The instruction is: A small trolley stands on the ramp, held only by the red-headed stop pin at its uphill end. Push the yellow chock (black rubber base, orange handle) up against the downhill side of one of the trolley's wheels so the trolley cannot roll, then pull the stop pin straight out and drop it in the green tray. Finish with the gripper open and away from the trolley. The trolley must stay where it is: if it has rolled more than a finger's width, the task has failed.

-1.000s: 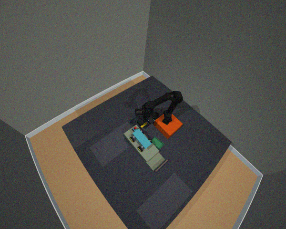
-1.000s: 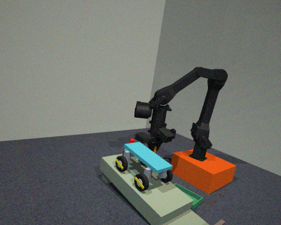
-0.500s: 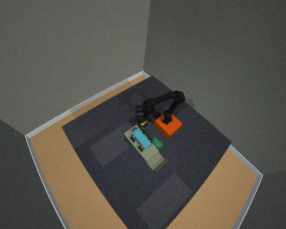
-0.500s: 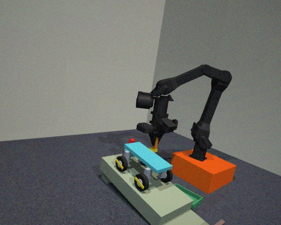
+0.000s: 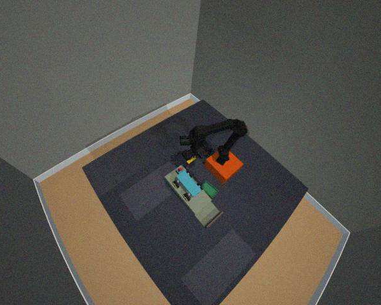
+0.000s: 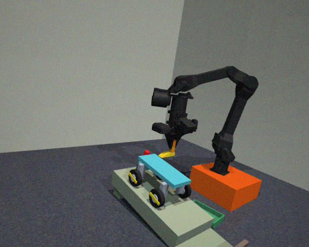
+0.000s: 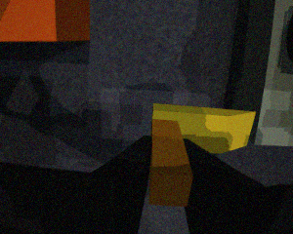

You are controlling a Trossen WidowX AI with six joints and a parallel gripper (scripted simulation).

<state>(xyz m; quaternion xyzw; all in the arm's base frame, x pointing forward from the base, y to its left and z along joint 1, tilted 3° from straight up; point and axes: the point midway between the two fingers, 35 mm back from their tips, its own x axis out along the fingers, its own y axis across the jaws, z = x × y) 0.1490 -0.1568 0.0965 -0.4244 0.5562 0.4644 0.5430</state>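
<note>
Now: gripper tip 20 mm short of the yellow chock and 10 mm above it. Round my gripper tip: red-headed stop pin (140 mm ahead, 20 mm to the right, 30 mm below); trolley (180 mm ahead, 90 mm to the left, 40 mm below); green tray (70 mm ahead, 210 mm to the left, 170 mm below).
</note>
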